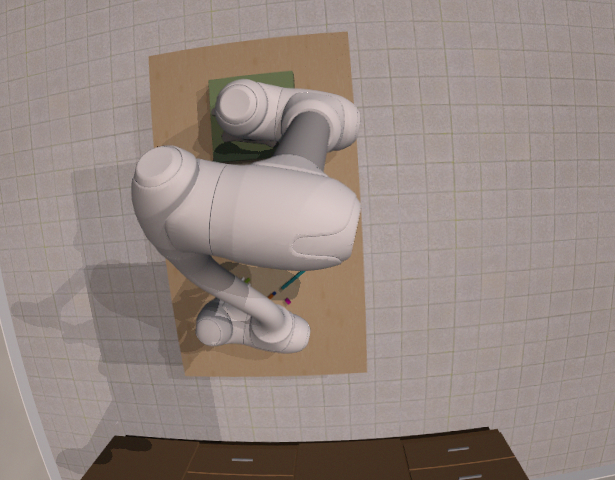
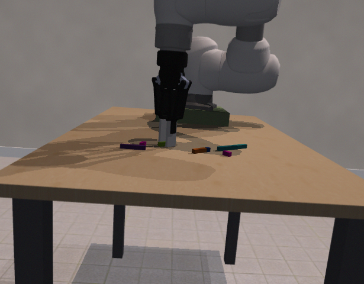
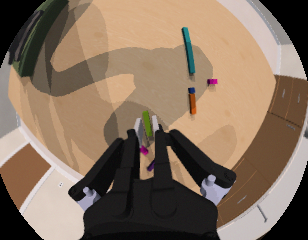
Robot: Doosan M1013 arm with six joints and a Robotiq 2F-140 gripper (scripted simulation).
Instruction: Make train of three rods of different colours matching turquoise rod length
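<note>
Right now my hand is 3 cm above the lime rod. Also, from my hand: orange rod 9 cm to the left, 4 cm ahead, 3 cm below; blue rod 11 cm to the left, 3 cm below, 2 cm ahead; purple rod 8 cm ahead, 6 cm to the right, 3 cm below.
</note>
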